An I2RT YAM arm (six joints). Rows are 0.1 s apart.
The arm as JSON. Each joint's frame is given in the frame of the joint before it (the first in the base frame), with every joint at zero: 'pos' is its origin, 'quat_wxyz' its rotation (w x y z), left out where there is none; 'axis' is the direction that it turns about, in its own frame. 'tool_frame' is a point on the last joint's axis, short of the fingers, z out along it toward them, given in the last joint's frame.
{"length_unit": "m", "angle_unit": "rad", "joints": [
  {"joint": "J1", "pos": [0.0, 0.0, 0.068], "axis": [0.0, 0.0, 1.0]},
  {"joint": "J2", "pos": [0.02, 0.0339, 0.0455], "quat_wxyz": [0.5, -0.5, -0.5, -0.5], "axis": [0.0, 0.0, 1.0]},
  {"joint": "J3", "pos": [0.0, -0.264, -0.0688], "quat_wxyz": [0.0, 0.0, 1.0, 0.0], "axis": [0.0, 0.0, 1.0]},
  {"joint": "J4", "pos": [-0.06, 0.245, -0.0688], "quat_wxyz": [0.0, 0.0, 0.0, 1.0], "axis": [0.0, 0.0, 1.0]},
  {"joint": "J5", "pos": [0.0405, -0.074, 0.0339], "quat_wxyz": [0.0, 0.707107, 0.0, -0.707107], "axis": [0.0, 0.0, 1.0]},
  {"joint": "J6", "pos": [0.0, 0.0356, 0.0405], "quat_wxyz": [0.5, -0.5, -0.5, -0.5], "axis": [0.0, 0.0, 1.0]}
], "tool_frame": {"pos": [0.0, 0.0, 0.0]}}
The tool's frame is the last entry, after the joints.
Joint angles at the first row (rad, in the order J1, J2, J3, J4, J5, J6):
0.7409 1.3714 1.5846 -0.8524 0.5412 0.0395
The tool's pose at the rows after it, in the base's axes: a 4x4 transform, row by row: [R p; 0 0 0 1], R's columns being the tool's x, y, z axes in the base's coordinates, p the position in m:
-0.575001 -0.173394 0.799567 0.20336; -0.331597 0.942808 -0.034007 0.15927; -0.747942 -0.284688 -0.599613 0.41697; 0 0 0 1
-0.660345 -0.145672 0.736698 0.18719; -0.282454 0.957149 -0.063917 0.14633; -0.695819 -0.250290 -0.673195 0.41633; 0 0 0 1
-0.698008 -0.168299 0.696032 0.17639; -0.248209 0.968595 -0.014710 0.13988; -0.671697 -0.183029 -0.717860 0.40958; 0 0 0 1
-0.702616 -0.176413 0.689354 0.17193; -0.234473 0.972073 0.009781 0.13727; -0.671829 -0.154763 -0.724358 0.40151; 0 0 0 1
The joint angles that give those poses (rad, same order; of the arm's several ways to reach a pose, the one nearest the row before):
0.7424 1.3607 1.6182 -1.0717 0.6012 0.1760
0.7455 1.3362 1.6352 -1.2330 0.5784 0.2912
0.7470 1.2917 1.5863 -1.2563 0.5049 0.3403
0.7486 1.2564 1.5264 -1.2258 0.4803 0.3528

